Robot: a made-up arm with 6 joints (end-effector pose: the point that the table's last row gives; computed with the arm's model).
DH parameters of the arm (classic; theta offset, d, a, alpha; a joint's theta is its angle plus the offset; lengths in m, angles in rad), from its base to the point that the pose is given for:
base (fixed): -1.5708 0.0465 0 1.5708
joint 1: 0 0.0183 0.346 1.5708
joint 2: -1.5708 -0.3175 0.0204 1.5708
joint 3: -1.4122 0 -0.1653 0
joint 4: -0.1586 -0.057 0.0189 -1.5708
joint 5: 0 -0.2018 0.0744 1.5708
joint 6: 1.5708 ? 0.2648 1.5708
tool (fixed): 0 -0.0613 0 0
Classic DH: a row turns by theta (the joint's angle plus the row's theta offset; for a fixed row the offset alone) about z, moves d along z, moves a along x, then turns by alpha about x.
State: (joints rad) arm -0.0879 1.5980 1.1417 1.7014 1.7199 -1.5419
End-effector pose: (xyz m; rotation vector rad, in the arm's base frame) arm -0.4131 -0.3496 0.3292 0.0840 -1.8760 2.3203
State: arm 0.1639 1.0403 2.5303 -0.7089 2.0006 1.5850
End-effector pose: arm 0.1390 -0.2939 0.7978 -3.0745 -0.1382 0.1682
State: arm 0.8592 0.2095 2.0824 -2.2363 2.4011 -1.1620
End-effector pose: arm -0.1954 -0.2052 0.6521 1.4663 -1.1308 -0.7286
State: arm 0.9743 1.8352 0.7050 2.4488 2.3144 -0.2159
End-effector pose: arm -0.0989 0.0993 0.2864 -1.3344 -0.0335 1.6214
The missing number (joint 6, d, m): 0.0317
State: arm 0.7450 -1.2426 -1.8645 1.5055 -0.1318 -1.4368
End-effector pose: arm -0.0461 0.1472 0.7561 0.4712 -1.1119 1.4034
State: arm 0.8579 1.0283 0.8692 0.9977 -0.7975 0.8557
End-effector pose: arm -0.2601 0.0974 0.4509 0.0699 2.3779 -0.8844
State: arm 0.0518 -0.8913 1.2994 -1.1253 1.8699 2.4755
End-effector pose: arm -0.3581 -0.7861 0.5247 -0.1483 -1.9157 -1.9949
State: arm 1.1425 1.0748 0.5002 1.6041 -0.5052 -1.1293
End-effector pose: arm 0.1526 -0.1010 0.4739 -0.5523 0.4245 -0.8310
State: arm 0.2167 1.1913 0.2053 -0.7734 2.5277 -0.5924
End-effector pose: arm -0.1645 -0.4364 0.2494 1.7997 -1.8379 -0.2090
